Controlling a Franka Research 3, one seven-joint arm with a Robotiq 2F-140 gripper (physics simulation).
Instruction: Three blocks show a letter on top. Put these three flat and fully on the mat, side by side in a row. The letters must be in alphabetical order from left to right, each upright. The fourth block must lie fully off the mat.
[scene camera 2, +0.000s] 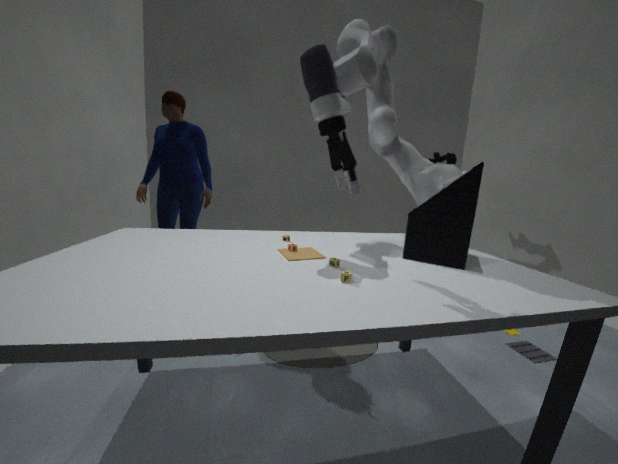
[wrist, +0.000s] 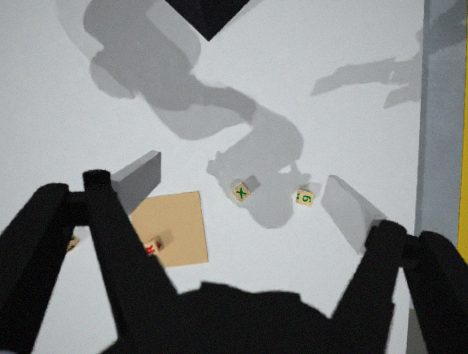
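Note:
The tan mat (scene camera 2: 310, 255) (wrist: 182, 212) lies on the table. The block with a red R on top (scene camera 2: 292, 247) (wrist: 152, 247) sits on the mat, partly behind a finger in the wrist view. The block with a green X on top (scene camera 2: 334, 262) (wrist: 241, 192) is off the mat, turned diagonally. The block with a green digit, 6 or 9, on top (scene camera 2: 346, 277) (wrist: 304, 197) is off the mat, beyond the X block. A dark-lettered block (scene camera 2: 286, 238) (wrist: 73, 243) is off the mat's other side, mostly hidden in the wrist view. My gripper (scene camera 2: 348, 185) (wrist: 243, 178) is open and empty, high above the table.
The white table (scene camera 2: 165, 290) (wrist: 280, 50) carries the blocks and mat. A black wedge-shaped panel (scene camera 2: 442, 220) (wrist: 207, 15) stands near the arm's base. The arm's shadow falls across the X block. A person in blue (scene camera 2: 181, 165) stands behind the table.

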